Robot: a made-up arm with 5 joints. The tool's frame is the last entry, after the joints.
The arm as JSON. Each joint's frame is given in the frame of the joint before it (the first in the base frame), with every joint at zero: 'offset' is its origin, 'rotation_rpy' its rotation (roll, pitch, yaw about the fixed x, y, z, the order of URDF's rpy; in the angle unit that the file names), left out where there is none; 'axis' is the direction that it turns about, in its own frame. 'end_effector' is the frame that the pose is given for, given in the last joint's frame.
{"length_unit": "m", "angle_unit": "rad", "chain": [
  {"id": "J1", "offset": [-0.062, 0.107, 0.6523], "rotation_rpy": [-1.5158, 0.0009, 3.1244], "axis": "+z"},
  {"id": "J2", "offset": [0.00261, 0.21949, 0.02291], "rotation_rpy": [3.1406, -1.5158, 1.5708], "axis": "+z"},
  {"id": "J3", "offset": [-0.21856, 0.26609, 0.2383], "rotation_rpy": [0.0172, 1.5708, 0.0], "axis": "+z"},
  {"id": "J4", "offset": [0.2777, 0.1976, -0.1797], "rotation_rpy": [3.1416, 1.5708, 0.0], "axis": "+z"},
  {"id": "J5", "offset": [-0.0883, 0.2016, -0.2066], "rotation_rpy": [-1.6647, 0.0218, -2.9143], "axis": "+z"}
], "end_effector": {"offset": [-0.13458, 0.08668, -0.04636], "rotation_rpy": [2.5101, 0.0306, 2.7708]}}
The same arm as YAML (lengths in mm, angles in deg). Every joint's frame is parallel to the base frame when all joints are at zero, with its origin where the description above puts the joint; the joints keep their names.
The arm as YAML. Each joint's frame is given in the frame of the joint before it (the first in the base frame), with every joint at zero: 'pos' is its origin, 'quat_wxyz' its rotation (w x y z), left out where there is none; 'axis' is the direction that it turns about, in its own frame. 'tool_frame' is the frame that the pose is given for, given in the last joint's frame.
length_unit: mm
angle_unit: deg
joints:
  - joint: J1
    pos: [-62.0, 107.0, 652.3]
    axis: [-0.017201, -0.998338, 0.055002]
  - joint: J2
    pos: [-3.0, -34.9, -217.9]
    axis: [-0.0001, 0.0, -1.0]
  - joint: J3
    pos: [-262.3, 223.1, -238.3]
    axis: "-y"
  - joint: J4
    pos: [-197.6, 179.7, 277.7]
    axis: [-0.0001, 0.0, -1.0]
  - joint: J5
    pos: [201.6, -88.3, 206.6]
    axis: [-0.969529, 0.226307, 0.093803]
tool_frame:
  pos: [83.6, 120.6, 79.0]
  quat_wxyz: [0.633983, 0.485054, 0.174947, 0.576351]

